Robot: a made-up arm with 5 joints.
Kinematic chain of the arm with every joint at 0, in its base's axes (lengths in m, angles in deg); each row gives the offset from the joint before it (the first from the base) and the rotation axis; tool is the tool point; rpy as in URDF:
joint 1: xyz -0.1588 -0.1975 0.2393 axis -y
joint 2: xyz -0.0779 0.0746 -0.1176 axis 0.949 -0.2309 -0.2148
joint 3: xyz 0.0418 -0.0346 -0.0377 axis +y
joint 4: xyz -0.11 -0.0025 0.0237 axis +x
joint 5: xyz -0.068 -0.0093 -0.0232 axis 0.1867 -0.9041 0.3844
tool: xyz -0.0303 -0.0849 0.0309 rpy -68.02 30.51 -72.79
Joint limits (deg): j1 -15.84..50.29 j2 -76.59..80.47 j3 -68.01..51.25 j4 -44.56..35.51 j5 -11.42..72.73
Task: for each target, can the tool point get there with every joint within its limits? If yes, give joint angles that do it. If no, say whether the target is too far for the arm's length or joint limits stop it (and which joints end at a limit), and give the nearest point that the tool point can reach.
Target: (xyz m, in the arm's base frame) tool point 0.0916 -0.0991 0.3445
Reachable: no: joint limits stop it (at a limit: joint 1, joint 3, joint 4, joint 5) | nearest point -0.1726 -0.0813 0.3142 | short by 0.267 m
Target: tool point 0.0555 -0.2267 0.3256
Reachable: no: joint limits stop it (at a limit: joint 1, joint 3, joint 4, joint 5) | nearest point -0.1873 -0.1546 0.3236 | short by 0.253 m
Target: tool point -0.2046 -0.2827 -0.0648
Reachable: yes | joints 31.58 -6.14 -40.11 -16.94 51.07
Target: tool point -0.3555 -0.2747 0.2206
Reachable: yes | joints 6.43 -64.14 -27.33 -16.93 16.31
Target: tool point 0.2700 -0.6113 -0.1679
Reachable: no: too far | nearest point 0.0208 -0.3152 -0.0200 | short by 0.414 m
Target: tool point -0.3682 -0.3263 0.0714
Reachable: yes | joints -9.97 -24.70 -45.03 -5.08 42.54
